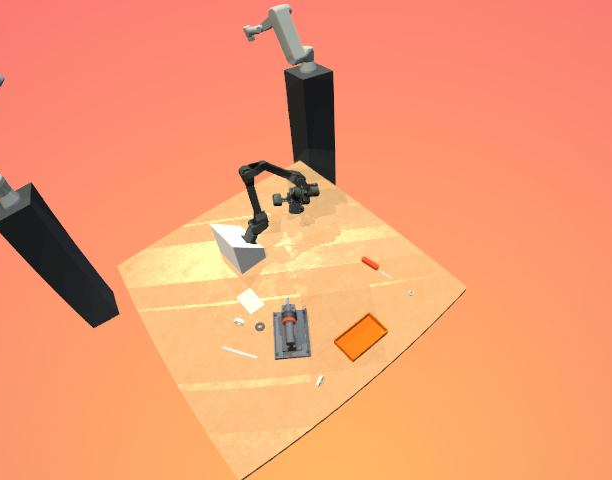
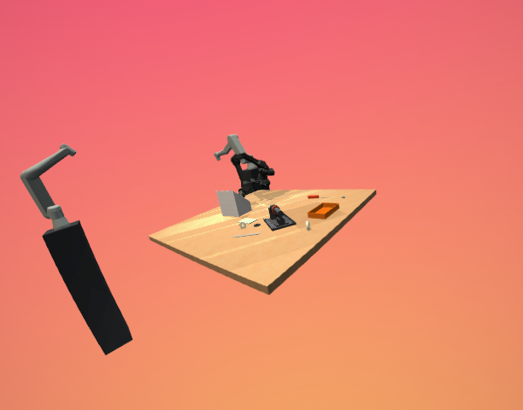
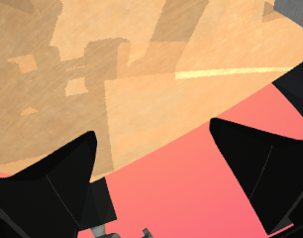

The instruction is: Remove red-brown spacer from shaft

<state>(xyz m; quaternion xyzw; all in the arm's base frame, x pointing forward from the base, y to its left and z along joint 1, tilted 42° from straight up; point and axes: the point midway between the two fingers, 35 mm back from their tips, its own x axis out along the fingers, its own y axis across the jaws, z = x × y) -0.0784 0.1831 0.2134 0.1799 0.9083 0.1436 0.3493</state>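
My gripper tip is now 54 cm short of the blue-grey shaft, 33 cm to the left of it and 3 cm above it. Round my gripper tip: red-brown spacer (57 cm ahead, 34 cm to the right, 3 cm below); white ring (51 cm to the right, 42 cm ahead, 9 cm below); pale card (42 cm to the right, 34 cm ahead, 11 cm below).
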